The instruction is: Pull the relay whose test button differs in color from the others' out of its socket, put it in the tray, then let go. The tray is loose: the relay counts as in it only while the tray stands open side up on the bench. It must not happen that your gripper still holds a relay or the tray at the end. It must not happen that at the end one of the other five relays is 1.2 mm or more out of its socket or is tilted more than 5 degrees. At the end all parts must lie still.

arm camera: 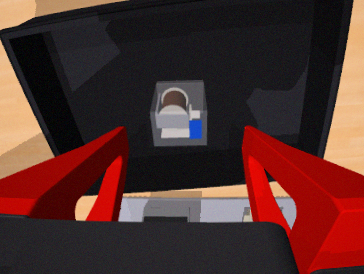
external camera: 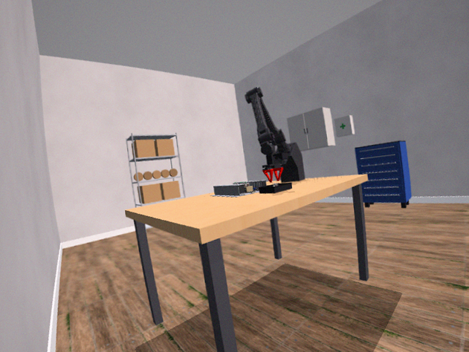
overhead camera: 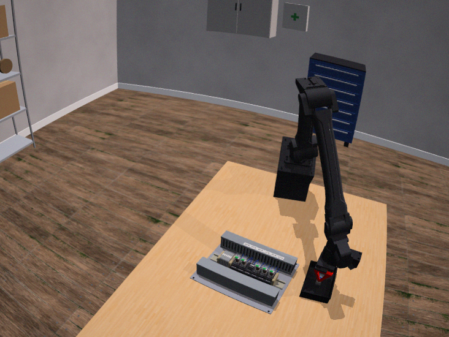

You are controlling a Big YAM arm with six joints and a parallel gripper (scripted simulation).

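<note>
The relay is 40 mm below my hand and 10 mm behind it. Also, from my hand: black tray 40 mm below.
</note>
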